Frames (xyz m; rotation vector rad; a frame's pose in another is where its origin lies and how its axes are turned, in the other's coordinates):
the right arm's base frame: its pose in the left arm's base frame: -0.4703 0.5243 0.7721 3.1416 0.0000 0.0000
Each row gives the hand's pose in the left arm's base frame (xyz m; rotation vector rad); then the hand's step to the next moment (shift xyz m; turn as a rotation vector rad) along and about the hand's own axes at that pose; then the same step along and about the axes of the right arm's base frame.
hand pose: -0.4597 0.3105 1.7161 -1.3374 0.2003 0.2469
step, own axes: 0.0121 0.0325 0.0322 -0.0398 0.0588 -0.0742
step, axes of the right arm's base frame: 0.0022 -0.0390 0.0266 -0.0553 0.0624 0.0600
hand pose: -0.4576 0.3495 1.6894 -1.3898 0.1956 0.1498
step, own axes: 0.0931 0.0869 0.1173 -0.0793 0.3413 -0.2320
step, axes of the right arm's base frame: 0.0774 -0.1297 0.0846 -0.1636 0.1680 0.3488
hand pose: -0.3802 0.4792 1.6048 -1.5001 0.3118 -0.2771
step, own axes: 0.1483 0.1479 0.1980 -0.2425 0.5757 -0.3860
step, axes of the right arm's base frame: 0.2091 -0.1371 0.1434 -0.3750 0.2383 0.5847
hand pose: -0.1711 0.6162 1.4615 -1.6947 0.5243 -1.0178
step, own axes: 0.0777 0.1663 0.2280 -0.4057 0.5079 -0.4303
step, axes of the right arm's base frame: 0.2533 -0.0072 0.1464 -0.5094 0.1154 0.5787
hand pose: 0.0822 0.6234 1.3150 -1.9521 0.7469 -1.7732
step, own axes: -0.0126 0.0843 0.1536 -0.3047 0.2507 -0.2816
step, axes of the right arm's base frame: 0.1414 0.0671 0.0797 -0.3256 -0.0125 0.3589
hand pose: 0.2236 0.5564 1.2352 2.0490 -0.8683 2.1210
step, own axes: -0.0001 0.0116 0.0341 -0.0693 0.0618 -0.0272
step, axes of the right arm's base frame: 0.0258 0.0245 0.0057 -0.0429 0.0172 0.0850
